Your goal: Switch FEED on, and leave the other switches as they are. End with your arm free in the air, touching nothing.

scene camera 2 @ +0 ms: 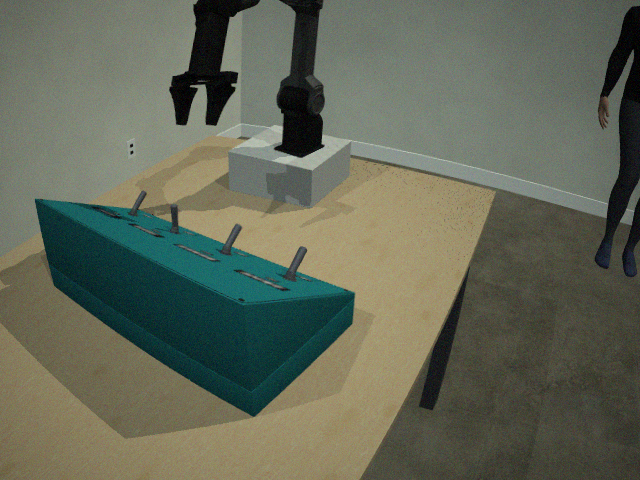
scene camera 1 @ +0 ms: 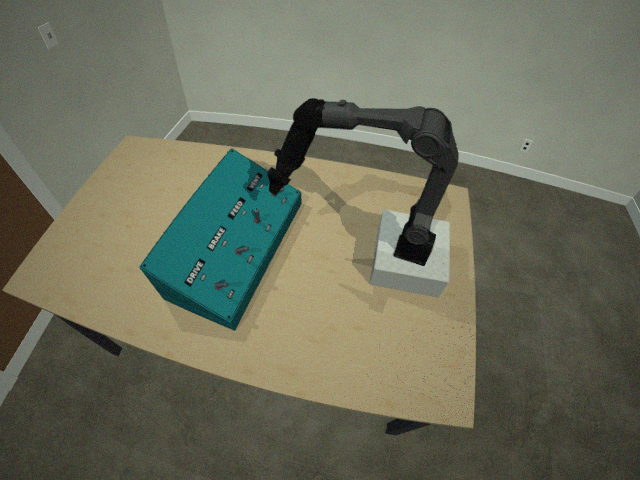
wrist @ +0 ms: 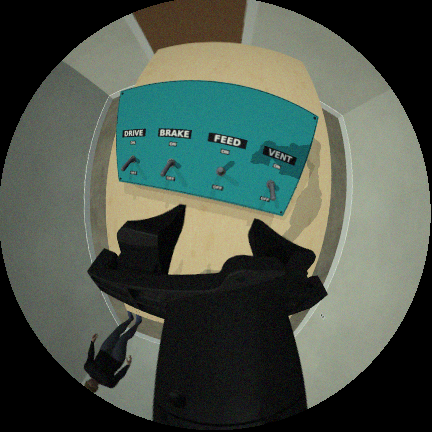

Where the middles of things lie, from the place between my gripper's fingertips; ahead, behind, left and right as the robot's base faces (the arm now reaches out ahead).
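Position of the teal switch box [scene camera 2: 243, 328] relative to my hand: 80 mm to the left, 150 mm ahead, 180 mm below.
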